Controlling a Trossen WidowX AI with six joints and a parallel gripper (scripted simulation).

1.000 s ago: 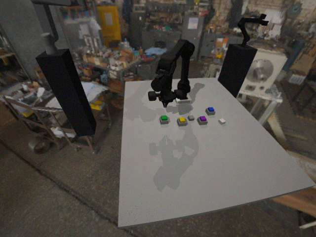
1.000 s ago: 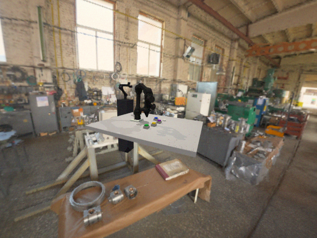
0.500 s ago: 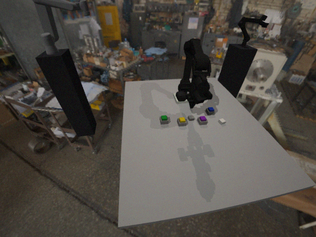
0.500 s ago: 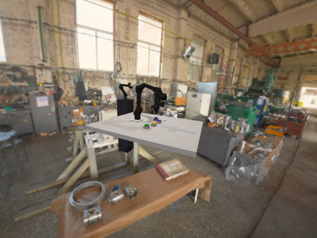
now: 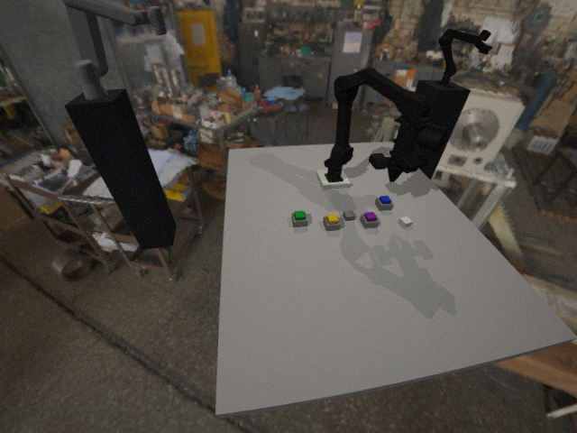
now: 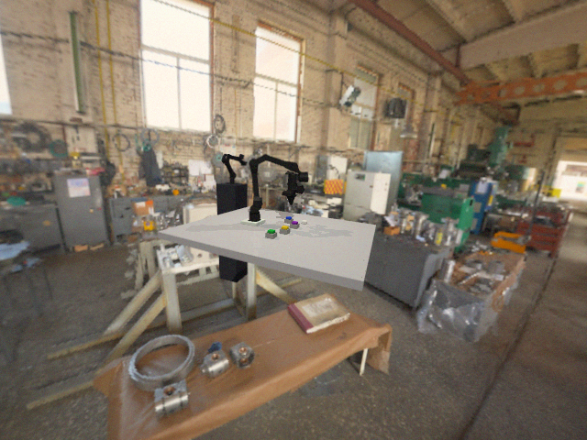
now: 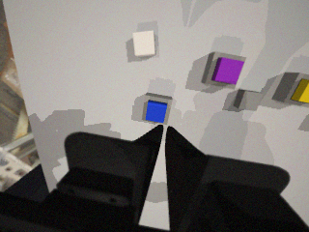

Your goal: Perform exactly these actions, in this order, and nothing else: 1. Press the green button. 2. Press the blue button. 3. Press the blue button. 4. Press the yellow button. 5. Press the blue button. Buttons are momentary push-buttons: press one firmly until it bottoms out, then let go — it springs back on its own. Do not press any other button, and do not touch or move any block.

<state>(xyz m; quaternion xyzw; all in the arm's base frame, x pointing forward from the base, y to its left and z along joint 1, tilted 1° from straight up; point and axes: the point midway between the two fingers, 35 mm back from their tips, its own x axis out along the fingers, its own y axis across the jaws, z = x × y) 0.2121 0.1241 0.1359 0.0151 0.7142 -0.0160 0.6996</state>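
The blue button is 2 cm behind my gripper tip, 1 cm to the left of it and 9 cm below it. Also, from my gripper tip: purple button 6 cm ahead, 8 cm to the right, 9 cm below; grey block 2 cm ahead, 14 cm to the right, 12 cm below; white block 9 cm ahead, 5 cm to the left, 12 cm below.
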